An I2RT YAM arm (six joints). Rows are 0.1 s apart.
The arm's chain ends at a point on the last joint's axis. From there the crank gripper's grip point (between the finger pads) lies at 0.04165 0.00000 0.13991 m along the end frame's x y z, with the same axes.
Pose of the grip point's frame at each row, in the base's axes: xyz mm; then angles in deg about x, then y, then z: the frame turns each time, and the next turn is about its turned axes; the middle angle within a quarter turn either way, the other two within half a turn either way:
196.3, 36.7, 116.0, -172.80, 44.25, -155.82
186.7, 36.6, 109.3, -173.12, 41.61, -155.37
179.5, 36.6, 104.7, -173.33, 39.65, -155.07
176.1, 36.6, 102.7, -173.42, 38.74, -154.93
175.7, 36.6, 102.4, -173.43, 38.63, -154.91
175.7, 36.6, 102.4, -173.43, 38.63, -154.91
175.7, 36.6, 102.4, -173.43, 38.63, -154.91
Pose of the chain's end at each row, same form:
125.9, 3.9, 239.6, -172.80, 44.25, -155.82
122.1, 3.8, 236.0, -173.12, 41.61, -155.37
119.3, 3.9, 233.6, -173.33, 39.65, -155.07
118.0, 3.9, 232.5, -173.42, 38.74, -154.93
117.8, 3.9, 232.4, -173.43, 38.63, -154.91
117.8, 3.9, 232.4, -173.43, 38.63, -154.91
117.8, 3.9, 232.4, -173.43, 38.63, -154.91

